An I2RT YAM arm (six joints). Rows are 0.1 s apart.
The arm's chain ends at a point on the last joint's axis. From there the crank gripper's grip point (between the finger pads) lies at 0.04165 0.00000 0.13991 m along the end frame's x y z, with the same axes.
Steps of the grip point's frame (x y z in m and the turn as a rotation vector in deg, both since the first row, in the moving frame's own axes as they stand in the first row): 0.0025, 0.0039, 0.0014, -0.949, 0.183, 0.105; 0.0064, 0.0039, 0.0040, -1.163, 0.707, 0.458; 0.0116, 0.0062, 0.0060, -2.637, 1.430, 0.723; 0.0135, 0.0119, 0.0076, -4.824, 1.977, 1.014
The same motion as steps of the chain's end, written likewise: 0.0021, 0.0015, 0.0016, -0.949, 0.183, 0.105; 0.0047, 0.0007, 0.0046, -1.163, 0.707, 0.458; 0.0082, -0.0008, 0.0072, -2.637, 1.430, 0.723; 0.0088, -0.0006, 0.0096, -4.824, 1.977, 1.014
